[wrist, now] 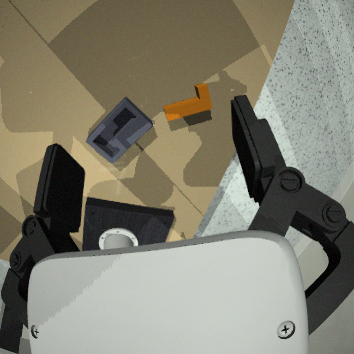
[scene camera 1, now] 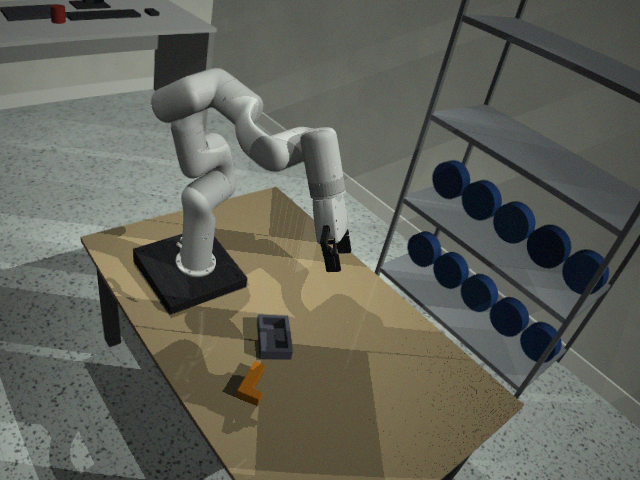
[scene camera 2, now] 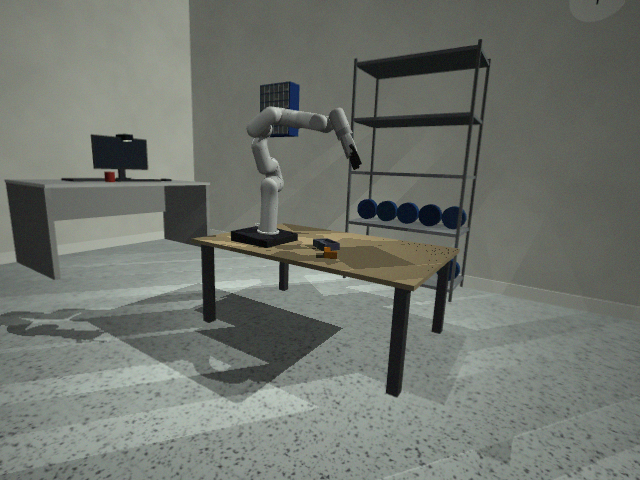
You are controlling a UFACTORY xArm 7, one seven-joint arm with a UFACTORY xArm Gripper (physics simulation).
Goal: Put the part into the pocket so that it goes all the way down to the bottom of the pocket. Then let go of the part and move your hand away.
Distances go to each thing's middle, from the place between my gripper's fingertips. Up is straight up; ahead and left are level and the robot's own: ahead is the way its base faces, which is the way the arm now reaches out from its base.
The orange L-shaped part (wrist: 201, 102) is 410 mm below my hand, 130 mm to the right of it and 80 mm behind it. Round my hand: grey pocket block (scene camera 1: 274, 337) 410 mm below, 160 mm behind, 30 mm to the left.
